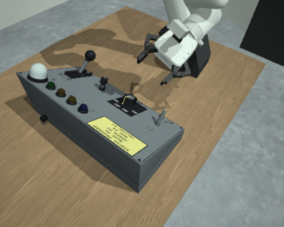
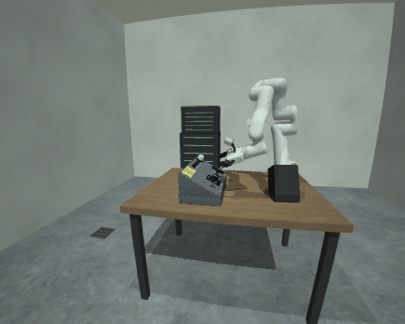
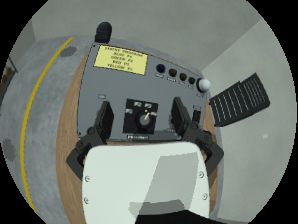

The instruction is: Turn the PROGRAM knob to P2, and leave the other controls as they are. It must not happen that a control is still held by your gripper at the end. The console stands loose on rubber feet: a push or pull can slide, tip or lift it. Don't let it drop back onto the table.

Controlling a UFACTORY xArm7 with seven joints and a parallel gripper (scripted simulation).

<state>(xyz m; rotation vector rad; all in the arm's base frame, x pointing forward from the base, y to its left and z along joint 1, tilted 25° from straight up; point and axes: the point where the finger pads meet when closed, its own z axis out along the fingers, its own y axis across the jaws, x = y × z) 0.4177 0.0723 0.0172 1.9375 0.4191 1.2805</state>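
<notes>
Right now my hand is 180 mm to the left of the small slider knob and 130 mm above it. From my hand the other things lie so: metal toggle switch (130 mm below, 60 mm to the left, 40 mm ahead); then grey console (150 mm below, 120 mm to the right, 50 mm ahead); then ball-topped lever (290 mm to the right, 120 mm below, 40 mm behind).
</notes>
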